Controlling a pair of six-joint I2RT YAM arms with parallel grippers.
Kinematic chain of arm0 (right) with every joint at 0, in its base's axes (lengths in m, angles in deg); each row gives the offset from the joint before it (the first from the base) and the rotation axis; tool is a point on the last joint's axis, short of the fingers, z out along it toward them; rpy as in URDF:
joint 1: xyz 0 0 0.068 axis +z
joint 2: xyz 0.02 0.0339 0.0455 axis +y
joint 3: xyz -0.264 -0.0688 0 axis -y
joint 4: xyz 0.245 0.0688 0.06 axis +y
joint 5: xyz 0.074 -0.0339 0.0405 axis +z
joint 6: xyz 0.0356 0 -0.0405 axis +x
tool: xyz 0 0 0 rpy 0 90 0
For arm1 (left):
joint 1: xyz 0 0 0.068 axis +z
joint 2: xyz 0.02 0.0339 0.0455 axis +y
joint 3: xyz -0.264 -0.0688 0 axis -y
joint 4: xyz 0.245 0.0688 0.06 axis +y
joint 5: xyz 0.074 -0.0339 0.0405 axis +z
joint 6: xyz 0.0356 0 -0.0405 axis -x
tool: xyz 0 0 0 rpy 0 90 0
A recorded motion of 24 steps. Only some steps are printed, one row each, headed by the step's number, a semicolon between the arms.
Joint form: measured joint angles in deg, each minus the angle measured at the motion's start. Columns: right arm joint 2, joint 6, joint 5, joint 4, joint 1, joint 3; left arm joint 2, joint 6, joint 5, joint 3, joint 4, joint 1.
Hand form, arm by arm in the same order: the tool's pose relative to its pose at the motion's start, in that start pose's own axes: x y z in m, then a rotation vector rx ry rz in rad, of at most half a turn. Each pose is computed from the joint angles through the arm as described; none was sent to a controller.
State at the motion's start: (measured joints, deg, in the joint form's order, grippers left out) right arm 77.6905 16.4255 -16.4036 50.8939 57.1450 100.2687; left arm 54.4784 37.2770 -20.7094 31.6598 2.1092 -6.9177
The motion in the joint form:
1: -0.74 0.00 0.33 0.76 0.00 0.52; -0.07 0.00 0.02 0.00 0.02 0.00
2: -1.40 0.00 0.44 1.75 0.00 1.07; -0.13 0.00 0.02 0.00 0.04 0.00
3: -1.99 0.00 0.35 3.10 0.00 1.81; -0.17 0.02 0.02 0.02 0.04 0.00
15: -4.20 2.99 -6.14 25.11 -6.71 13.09; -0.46 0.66 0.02 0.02 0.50 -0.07
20: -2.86 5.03 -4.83 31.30 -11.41 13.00; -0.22 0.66 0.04 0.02 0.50 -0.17
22: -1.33 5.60 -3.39 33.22 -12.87 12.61; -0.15 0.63 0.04 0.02 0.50 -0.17
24: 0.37 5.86 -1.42 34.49 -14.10 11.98; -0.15 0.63 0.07 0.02 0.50 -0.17
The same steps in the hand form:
1: -0.0015 -0.0016 -0.0073 -0.0079 -0.0064 0.0024; 0.0000 -0.0001 -0.0002 0.0002 -0.0009 0.0003
2: -0.0026 -0.0033 -0.0142 -0.0108 -0.0094 0.0035; -0.0001 -0.0002 -0.0004 0.0006 -0.0014 0.0006
3: -0.0035 -0.0053 -0.0213 -0.0092 -0.0095 0.0034; -0.0002 -0.0004 -0.0006 0.0012 -0.0022 0.0006
15: -0.0071 -0.0495 -0.0809 0.2422 0.0789 0.0654; 0.0004 -0.0007 -0.0014 0.0003 0.0009 -0.0112
20: 0.0012 -0.0646 -0.0720 0.3271 0.1972 0.1113; 0.0008 -0.0005 -0.0005 -0.0013 0.0049 -0.0119
22: 0.0047 -0.0681 -0.0604 0.3427 0.2641 0.1241; 0.0009 -0.0003 -0.0003 -0.0020 0.0058 -0.0119
24: 0.0082 -0.0708 -0.0466 0.3443 0.3314 0.1348; 0.0009 -0.0003 -0.0003 -0.0024 0.0055 -0.0119

